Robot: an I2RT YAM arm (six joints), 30 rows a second.
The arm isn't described. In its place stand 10 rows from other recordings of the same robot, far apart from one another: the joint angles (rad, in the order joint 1, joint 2, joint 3, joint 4, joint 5, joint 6), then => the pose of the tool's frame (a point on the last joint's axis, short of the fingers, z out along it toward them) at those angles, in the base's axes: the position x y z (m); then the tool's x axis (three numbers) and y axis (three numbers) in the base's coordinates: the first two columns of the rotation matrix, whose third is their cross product.
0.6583 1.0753 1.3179 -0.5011 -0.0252 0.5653 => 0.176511, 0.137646, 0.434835, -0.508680, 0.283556, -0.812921, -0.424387, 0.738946, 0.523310
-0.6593 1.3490 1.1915 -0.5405 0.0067 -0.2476 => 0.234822, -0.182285, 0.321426, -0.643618, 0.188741, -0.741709, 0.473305, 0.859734, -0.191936
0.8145 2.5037 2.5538 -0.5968 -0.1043 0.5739 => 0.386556, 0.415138, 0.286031, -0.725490, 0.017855, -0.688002, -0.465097, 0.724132, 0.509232
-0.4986 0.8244 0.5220 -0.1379 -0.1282 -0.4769 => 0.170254, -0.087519, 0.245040, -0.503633, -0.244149, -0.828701, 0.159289, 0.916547, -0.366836
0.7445 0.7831 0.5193 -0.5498 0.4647 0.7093 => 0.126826, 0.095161, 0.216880, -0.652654, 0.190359, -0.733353, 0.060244, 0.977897, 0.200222
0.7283 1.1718 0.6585 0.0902 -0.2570 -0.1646 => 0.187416, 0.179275, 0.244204, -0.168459, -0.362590, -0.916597, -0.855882, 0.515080, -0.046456
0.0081 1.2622 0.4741 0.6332 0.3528 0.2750 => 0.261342, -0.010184, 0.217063, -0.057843, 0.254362, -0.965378, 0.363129, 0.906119, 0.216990
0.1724 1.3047 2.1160 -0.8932 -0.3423 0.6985 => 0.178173, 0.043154, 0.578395, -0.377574, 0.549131, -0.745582, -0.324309, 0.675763, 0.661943
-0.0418 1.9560 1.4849 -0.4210 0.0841 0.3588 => 0.432963, -0.021101, 0.215209, -0.695063, 0.379286, -0.610761, 0.361415, 0.918709, 0.159223
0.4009 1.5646 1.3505 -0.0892 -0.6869 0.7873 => 0.329467, 0.164166, 0.353749, -0.802606, 0.254771, -0.539366, -0.411402, 0.418326, 0.809785
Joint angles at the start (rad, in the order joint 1, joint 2, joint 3, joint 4, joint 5, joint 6):
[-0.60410, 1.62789, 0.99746, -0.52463, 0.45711, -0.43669]
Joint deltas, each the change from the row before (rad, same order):
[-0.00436, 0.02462, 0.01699, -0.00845, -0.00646, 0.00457]
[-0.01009, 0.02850, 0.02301, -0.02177, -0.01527, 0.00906]
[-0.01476, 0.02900, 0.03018, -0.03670, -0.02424, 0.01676]
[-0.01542, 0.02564, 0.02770, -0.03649, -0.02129, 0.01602]
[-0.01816, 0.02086, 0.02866, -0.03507, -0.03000, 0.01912]
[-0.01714, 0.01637, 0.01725, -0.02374, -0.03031, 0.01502]
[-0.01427, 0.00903, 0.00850, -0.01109, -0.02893, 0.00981]
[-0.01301, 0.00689, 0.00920, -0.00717, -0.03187, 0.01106]
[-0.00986, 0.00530, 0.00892, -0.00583, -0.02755, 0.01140]
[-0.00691, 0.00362, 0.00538, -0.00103, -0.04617, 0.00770]
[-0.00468, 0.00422, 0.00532, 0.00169, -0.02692, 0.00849]
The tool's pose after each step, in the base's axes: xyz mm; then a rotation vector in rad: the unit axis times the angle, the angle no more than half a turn. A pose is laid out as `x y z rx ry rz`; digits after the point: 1 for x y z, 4 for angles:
249.9 -193.0 181.2 0.3886 2.8704 -0.8668
251.8 -197.6 177.9 0.4061 2.8942 -0.8340
252.7 -203.2 175.6 0.4384 2.9217 -0.7837
252.8 -208.6 173.6 0.4736 2.9476 -0.7372
252.3 -214.6 173.2 0.5177 2.9620 -0.6812
250.8 -219.4 171.6 0.5563 2.9720 -0.6267
249.2 -222.9 170.4 0.5848 2.9721 -0.5802
248.2 -226.3 170.1 0.6131 2.9632 -0.5334
247.7 -229.1 170.3 0.6381 2.9520 -0.4940
248.1 -230.4 170.2 0.6485 2.9347 -0.4312
248.8 -231.9 170.1 0.6608 2.9199 -0.3961

